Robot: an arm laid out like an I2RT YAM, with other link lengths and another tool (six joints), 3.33 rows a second.
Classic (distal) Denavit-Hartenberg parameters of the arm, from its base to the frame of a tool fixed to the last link. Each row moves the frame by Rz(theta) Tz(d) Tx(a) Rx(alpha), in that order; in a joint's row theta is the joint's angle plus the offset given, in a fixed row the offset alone. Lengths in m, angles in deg.
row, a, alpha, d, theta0
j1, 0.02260, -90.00, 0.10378, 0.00
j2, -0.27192, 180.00, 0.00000, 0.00
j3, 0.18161, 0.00, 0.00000, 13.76
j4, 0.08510, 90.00, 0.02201, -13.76
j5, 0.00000, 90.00, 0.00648, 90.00
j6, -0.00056, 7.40, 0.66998, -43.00
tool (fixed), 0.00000, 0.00, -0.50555, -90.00
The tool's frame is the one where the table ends.
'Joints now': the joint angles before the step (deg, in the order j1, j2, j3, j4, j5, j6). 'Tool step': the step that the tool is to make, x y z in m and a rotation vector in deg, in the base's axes. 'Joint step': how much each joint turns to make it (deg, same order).
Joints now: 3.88, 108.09, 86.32, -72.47, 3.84, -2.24
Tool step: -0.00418, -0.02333, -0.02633, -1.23, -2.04, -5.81
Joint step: -5.31, 0.03, -8.12, 10.12, 1.24, 0.57
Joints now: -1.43, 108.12, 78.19, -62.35, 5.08, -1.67
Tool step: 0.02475, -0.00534, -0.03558, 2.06, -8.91, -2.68
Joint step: -2.78, -0.01, -8.91, 17.71, -2.50, 0.00
